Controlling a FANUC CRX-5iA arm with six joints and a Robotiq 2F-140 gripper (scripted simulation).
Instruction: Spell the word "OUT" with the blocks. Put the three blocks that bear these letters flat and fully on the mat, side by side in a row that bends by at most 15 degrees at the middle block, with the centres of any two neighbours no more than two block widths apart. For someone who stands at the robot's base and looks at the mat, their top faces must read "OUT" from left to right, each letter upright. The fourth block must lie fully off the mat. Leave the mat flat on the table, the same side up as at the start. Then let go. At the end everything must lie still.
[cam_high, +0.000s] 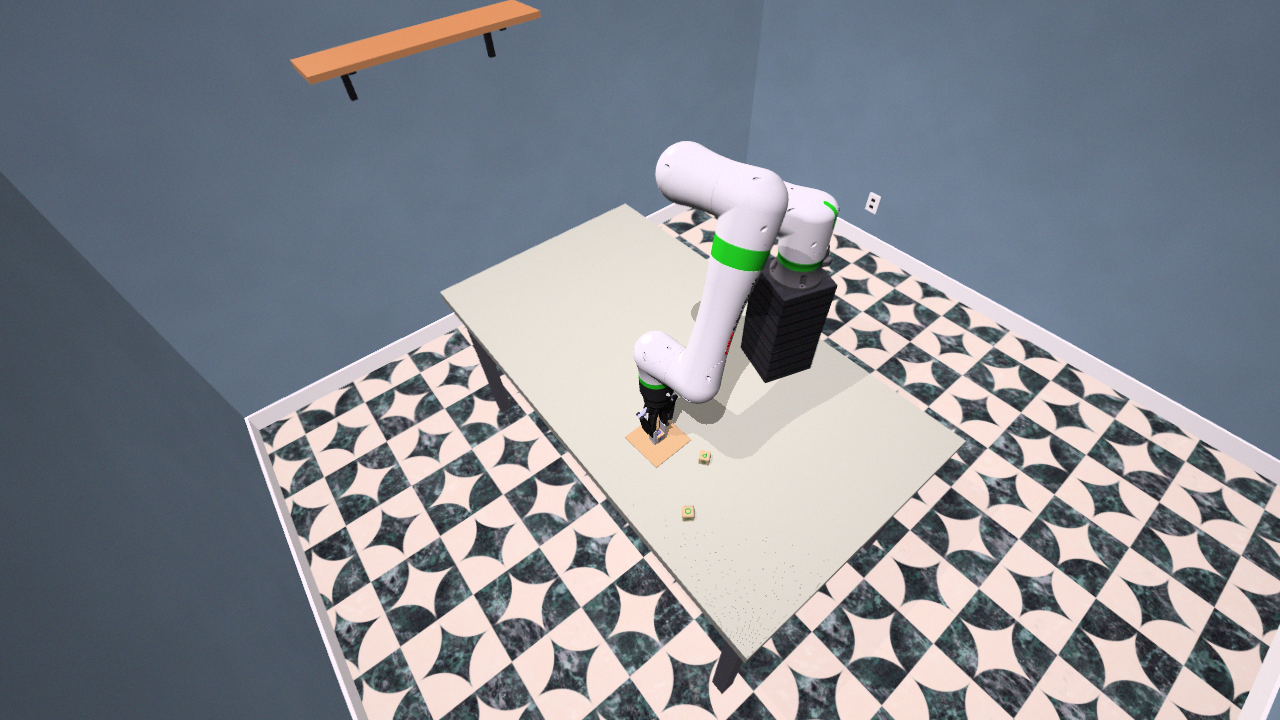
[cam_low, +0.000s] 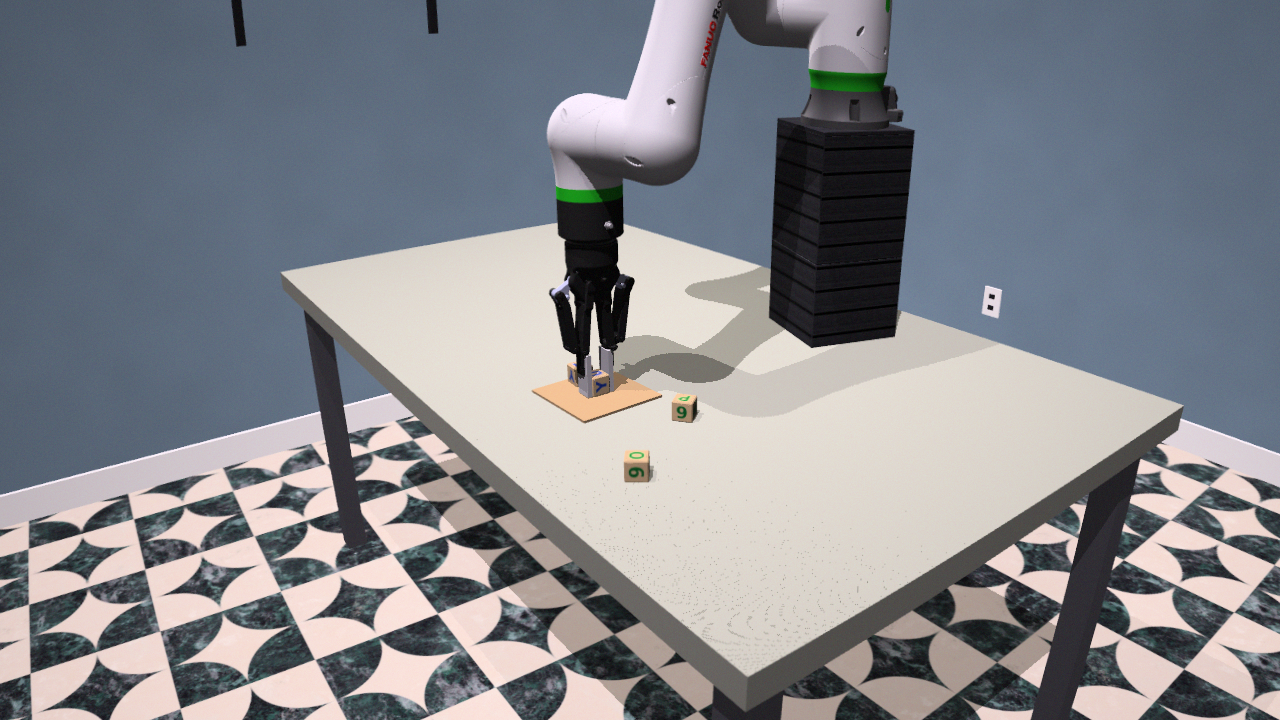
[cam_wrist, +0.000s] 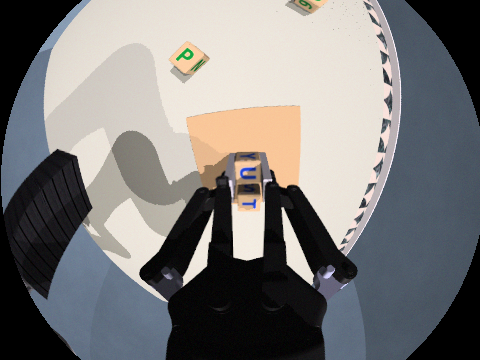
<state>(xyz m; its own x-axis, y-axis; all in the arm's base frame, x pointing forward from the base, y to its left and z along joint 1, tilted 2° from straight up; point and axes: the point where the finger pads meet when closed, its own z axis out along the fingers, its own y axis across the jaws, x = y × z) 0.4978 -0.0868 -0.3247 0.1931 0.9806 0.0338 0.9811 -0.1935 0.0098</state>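
The tan mat is 4 cm below my hand. Also, from my hand: wooden block: 22 cm to the left, 13 cm ahead, 2 cm below.
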